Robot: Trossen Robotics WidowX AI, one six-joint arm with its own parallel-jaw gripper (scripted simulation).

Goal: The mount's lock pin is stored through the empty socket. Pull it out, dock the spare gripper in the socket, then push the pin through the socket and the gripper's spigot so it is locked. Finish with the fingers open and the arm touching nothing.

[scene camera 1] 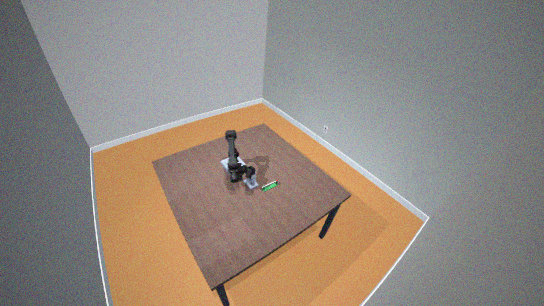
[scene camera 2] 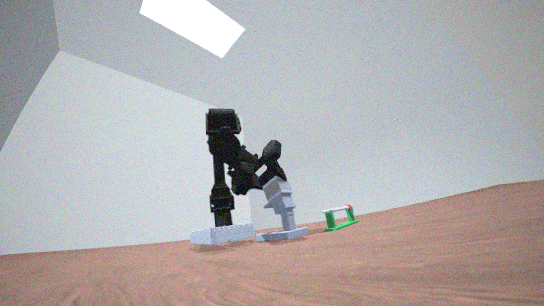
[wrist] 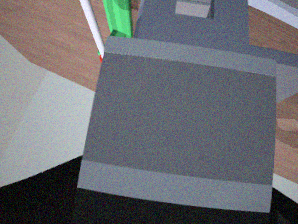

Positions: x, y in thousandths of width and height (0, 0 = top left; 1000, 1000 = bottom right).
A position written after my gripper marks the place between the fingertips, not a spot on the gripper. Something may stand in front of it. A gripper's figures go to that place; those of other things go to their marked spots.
Labels:
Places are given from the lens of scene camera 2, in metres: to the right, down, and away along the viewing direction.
my gripper (scene camera 2: 514, 606): 0.02, 0.09, 0.47
grey mount (scene camera 2: 534, 757): 0.04, 0.17, 0.37

